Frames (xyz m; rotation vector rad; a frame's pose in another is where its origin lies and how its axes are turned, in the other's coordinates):
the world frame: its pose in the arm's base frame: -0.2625 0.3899 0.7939 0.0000 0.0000 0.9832
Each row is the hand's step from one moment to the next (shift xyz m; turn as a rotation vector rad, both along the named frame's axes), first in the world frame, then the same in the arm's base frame.
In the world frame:
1: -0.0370 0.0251 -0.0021 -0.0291 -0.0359 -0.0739
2: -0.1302 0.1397 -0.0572 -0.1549 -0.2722 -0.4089
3: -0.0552 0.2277 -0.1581 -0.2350 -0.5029 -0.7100
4: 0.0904 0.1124 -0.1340 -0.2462 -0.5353 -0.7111
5: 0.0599 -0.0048 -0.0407 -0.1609 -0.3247 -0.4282
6: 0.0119 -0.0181 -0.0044 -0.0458 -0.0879 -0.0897
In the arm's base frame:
1: -0.0414 -0.0169 -0.0021 0.0137 -0.0441 -0.0739
2: -0.1884 -0.0309 -0.0572 0.1407 -0.2798 -0.4089
3: -0.2201 0.0803 -0.1581 0.2883 -0.4744 -0.7100
4: -0.0434 0.1375 -0.1340 0.3090 -0.5017 -0.7111
5: 0.0372 0.0472 -0.0407 0.1810 -0.3139 -0.4282
6: 0.0217 -0.0001 -0.0044 0.0478 -0.0868 -0.0897

